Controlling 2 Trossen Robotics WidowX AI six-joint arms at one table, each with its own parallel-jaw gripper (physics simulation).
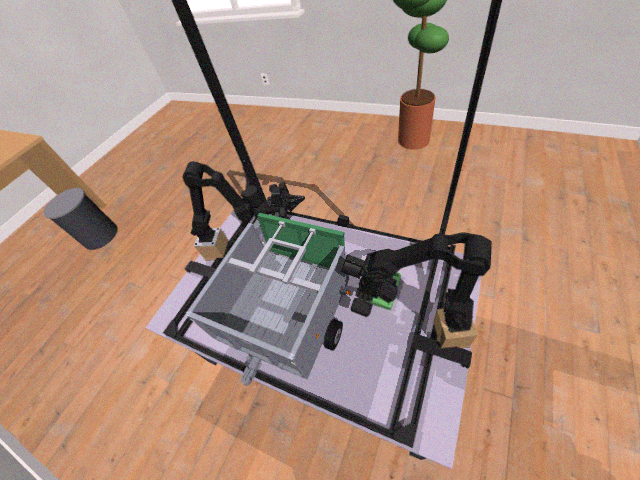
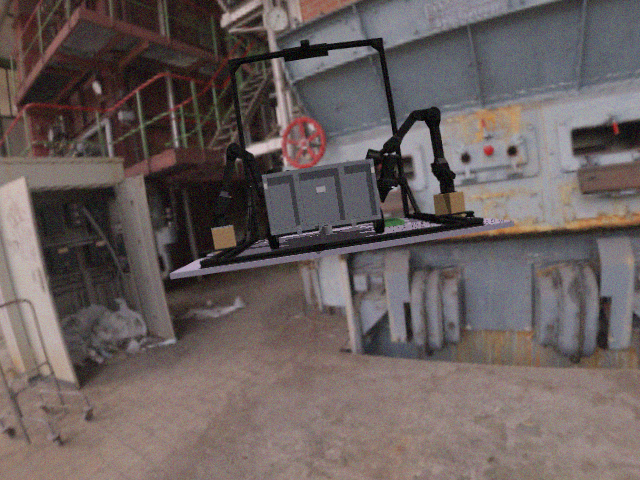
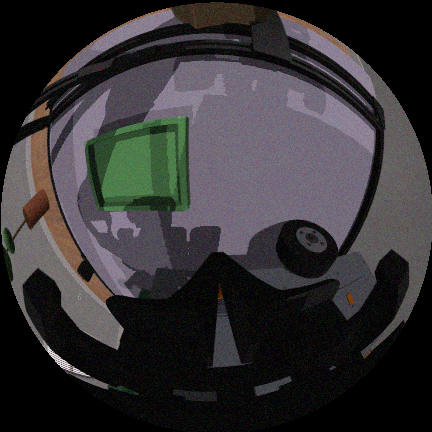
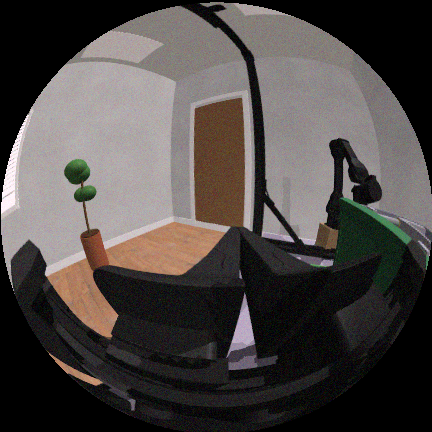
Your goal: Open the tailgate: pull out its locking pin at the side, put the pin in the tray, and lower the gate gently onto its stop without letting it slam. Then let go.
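Pixels of known places: left gripper, fingertip midpoint: [image 1: 361,296] [image 2: 382,202] [image 3: 217,257]; right gripper, fingertip midpoint: [image 1: 304,197] [image 4: 236,233]; left arm's base, origin of the base link: [image 1: 457,321] [image 2: 448,193] [image 4: 331,225]; right arm's base, origin of the base link: [image 1: 207,236] [image 2: 221,226].
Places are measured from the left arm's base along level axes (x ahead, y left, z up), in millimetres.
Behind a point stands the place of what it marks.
The grey trailer box [image 1: 270,295] {x 628, y -188, z -20 mm} [image 2: 323,195] {x 660, y 26, z 62 mm} stands on the table. Its green tailgate [image 1: 320,244] {x 412, y -306, z 99 mm} [image 4: 362,235] {x 436, y -341, z 140 mm} is upright at the far end. My left gripper [image 1: 358,288] {x 289, y -131, z -1 mm} [image 3: 217,257] {x 289, y -131, z -1 mm} [image 2: 385,183] is shut and empty at the trailer's side by the gate corner. A sliver of the orange pin head [image 3: 219,292] {x 330, y -147, z 4 mm} shows just behind its closed fingertips. The green tray [image 3: 141,165] {x 211, y -198, z -108 mm} [image 1: 385,302] {x 201, y -148, z -108 mm} [image 2: 394,222] {x 229, y -139, z -101 mm} is empty and lies on the mat beside the trailer, partly under the left arm. My right gripper [image 1: 282,197] [image 4: 236,233] {x 456, y -504, z 157 mm} is shut and empty behind the tailgate.
The trailer's black wheel [image 1: 333,334] {x 400, y -9, z -15 mm} [image 3: 308,241] {x 385, y -30, z -57 mm} is close to the left gripper. A black frame [image 1: 409,362] {x 162, y 82, z -101 mm} borders the purple mat [image 1: 366,376] {x 309, y 109, z -117 mm}, with two tall posts [image 1: 223,110] {x 708, y -731, z 448 mm}. A potted plant [image 1: 416,119] stands on the floor behind.
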